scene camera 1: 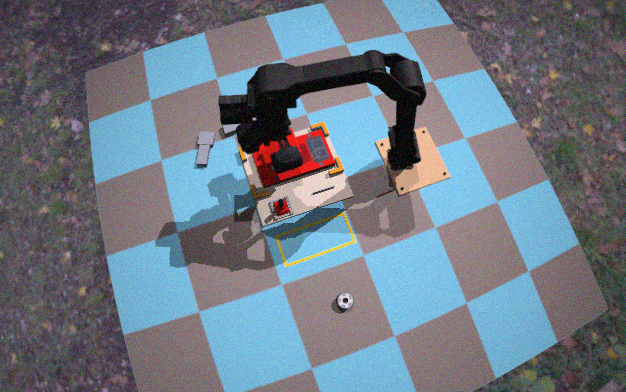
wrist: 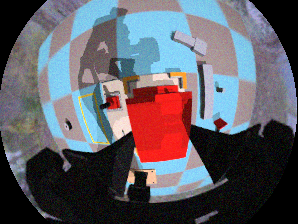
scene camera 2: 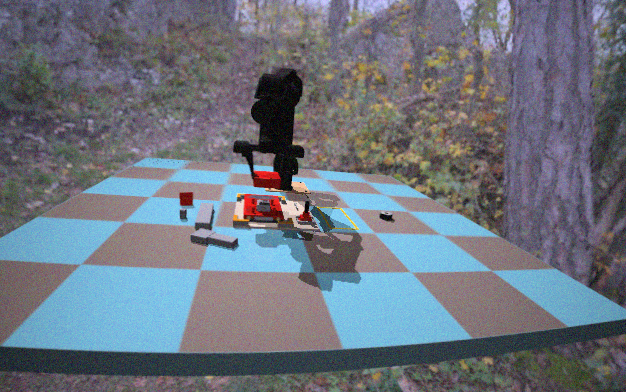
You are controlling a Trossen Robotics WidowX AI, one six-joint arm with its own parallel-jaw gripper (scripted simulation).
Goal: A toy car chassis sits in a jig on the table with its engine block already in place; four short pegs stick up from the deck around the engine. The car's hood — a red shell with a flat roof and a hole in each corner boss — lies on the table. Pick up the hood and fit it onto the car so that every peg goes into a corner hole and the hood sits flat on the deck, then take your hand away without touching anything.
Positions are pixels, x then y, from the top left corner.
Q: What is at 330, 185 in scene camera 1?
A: A beige jig.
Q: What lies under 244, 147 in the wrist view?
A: My gripper.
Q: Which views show my gripper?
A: Scene camera 1, the wrist view and scene camera 2: all of them.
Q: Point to a red hood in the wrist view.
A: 160, 122
